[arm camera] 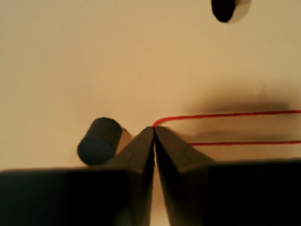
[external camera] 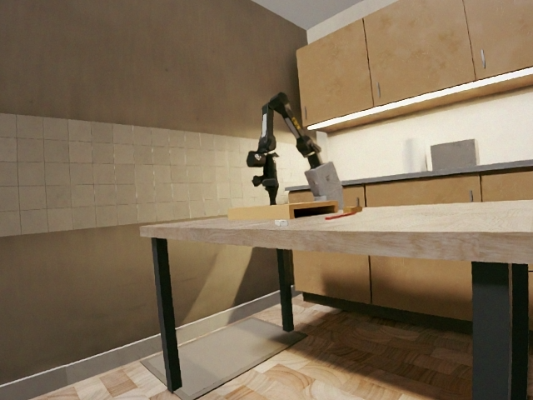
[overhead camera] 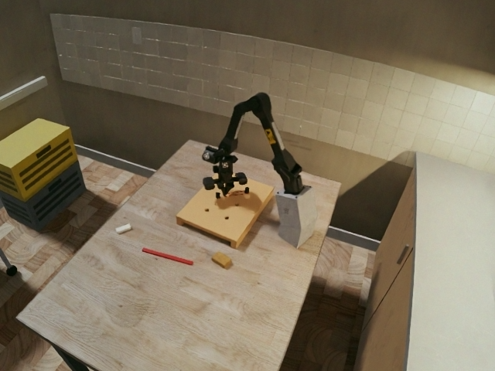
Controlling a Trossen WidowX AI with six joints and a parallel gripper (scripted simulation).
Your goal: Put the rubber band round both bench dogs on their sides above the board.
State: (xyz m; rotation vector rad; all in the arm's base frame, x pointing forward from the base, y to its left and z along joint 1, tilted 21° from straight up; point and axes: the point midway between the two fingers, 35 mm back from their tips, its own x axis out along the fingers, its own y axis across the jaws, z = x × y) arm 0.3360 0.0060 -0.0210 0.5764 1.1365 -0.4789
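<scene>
Now: the board 6 cm below my hand, 3 cm behind it and 2 cm to the left of it. Round my hand: red stick 38 cm to the left, 8 cm below, 3 cm ahead; white cylinder 37 cm to the left, 28 cm ahead, 8 cm below; tan block 29 cm to the left, 16 cm behind, 8 cm below.
</scene>
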